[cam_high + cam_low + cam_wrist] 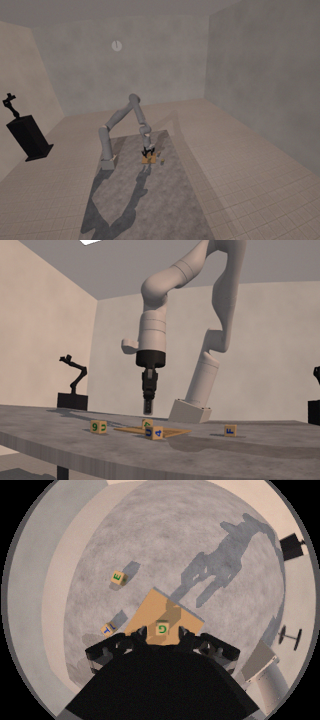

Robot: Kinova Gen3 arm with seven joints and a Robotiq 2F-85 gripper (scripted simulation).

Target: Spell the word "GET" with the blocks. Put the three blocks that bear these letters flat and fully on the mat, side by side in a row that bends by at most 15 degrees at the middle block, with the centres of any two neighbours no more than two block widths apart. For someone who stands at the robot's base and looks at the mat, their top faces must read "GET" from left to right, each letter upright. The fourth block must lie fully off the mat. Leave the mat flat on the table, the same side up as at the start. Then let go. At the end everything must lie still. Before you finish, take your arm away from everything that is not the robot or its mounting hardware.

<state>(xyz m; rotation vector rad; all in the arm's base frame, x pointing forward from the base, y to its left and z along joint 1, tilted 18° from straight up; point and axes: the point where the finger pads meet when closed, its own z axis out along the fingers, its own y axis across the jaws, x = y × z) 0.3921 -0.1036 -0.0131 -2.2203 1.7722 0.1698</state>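
My hand is 5 cm above the mat and 2 cm to the right of it. The rest, counted from my hand: E block: 11 cm ahead, 8 cm to the right, 4 cm below; F block: 20 cm to the left, 4 cm below, 3 cm ahead.
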